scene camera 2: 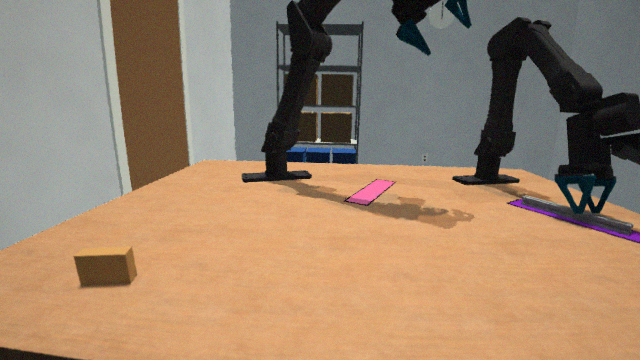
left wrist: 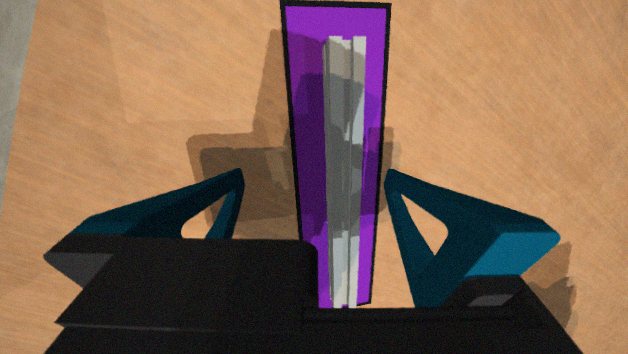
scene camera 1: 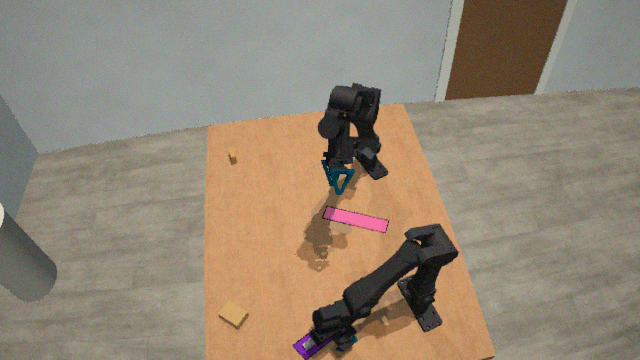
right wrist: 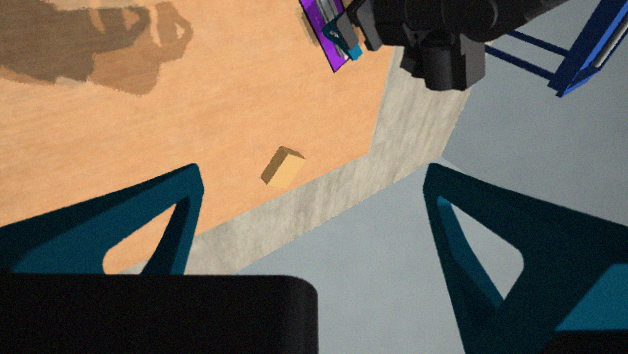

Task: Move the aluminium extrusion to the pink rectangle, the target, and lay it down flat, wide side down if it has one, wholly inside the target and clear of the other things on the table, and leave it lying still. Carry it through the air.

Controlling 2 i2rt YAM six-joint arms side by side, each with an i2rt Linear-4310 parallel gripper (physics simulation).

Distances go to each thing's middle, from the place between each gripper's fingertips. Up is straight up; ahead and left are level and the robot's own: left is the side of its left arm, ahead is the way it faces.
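Scene:
My right hand is 100 mm past the pink rectangle [scene camera 1: 334, 214], 120 mm to the left of it and 350 mm above it. Counting from my right hand, the aluminium extrusion [left wrist: 343, 61] is 80 mm ahead, 270 mm to the left and 340 mm below, and the purple rectangle [left wrist: 303, 36] is 80 mm ahead, 270 mm to the left and 350 mm below. There's also a small tan block [scene camera 2: 114, 265], and that's 310 mm ahead of my right hand, 520 mm to the right of it and 330 mm below it.
From my left hand, the aluminium extrusion is 1 cm behind and 3 cm to the right, while the purple rectangle is 1 cm behind, 3 cm to the right and 1 cm below. The pink rectangle is 19 cm behind my left hand, 42 cm to the right of it and 1 cm below it, and the small tan block is 22 cm ahead of that same hand, 82 cm to the right of it and 1 cm above it.

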